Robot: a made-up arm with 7 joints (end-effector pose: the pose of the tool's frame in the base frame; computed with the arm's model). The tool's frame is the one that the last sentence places. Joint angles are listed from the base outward.
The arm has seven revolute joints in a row. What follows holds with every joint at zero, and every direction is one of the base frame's. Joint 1 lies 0.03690 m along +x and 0.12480 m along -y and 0.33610 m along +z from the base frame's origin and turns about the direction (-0.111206, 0.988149, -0.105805). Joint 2 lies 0.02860 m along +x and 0.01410 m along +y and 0.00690 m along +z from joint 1 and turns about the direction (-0.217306, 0.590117, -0.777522). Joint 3 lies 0.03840 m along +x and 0.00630 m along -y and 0.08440 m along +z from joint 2 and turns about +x. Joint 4 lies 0.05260 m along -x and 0.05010 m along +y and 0.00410 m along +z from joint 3 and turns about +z. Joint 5 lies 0.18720 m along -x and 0.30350 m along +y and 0.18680 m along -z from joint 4 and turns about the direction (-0.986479, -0.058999, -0.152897). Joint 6 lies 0.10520 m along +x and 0.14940 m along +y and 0.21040 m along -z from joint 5 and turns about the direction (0.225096, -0.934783, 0.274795). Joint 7 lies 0.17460 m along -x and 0.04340 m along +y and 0.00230 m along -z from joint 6 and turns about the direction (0.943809, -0.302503, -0.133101). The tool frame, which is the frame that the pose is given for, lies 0.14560 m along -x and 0.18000 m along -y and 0.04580 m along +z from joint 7; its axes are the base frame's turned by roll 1.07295, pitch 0.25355 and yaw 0.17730 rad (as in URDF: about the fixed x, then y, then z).
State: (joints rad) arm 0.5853 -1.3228 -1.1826 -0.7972 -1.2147 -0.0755 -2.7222
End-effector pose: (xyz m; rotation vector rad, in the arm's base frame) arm -0.1274 0.4558 0.0908 -0.9153 0.0372 -0.2145
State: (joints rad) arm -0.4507 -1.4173 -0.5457 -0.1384 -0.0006 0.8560 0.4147
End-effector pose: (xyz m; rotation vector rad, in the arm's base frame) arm 0.5664 0.1979 -0.0517 0.4120 -0.8310 2.4791
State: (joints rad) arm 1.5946 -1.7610 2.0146 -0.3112 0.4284 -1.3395 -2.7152
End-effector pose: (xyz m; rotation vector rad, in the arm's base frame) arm 0.6343 -0.5417 0.9163 -0.1828 0.2204 2.6735
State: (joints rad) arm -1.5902 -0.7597 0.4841 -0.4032 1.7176 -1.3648 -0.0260
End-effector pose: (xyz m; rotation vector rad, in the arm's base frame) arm -0.1182 0.3681 0.1073 1.2602 -0.8576 -0.7755
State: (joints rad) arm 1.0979 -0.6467 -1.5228 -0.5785 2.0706 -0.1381 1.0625
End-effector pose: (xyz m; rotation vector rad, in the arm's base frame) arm -0.3382 -0.3942 0.3442 -1.2547 -0.2243 0.3719
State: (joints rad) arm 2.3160 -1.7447 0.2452 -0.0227 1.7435 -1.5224 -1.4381
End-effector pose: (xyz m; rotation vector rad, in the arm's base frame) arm 0.0571 0.3126 0.4528 -1.7793 2.3517 -0.4518
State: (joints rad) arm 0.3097 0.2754 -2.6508 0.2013 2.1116 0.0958 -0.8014
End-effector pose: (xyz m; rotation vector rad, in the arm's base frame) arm -0.2411 -0.2960 0.7698 1.8408 0.7317 -0.6147
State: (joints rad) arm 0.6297 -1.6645 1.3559 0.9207 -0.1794 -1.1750 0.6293
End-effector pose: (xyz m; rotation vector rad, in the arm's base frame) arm -0.2764 -0.5498 0.1147 -1.2170 -1.9449 -2.0893
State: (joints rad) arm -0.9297 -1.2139 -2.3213 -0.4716 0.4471 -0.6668 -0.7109
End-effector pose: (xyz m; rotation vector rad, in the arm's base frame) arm 0.4690 -0.2363 0.7171 0.5325 -1.9580 -1.6788
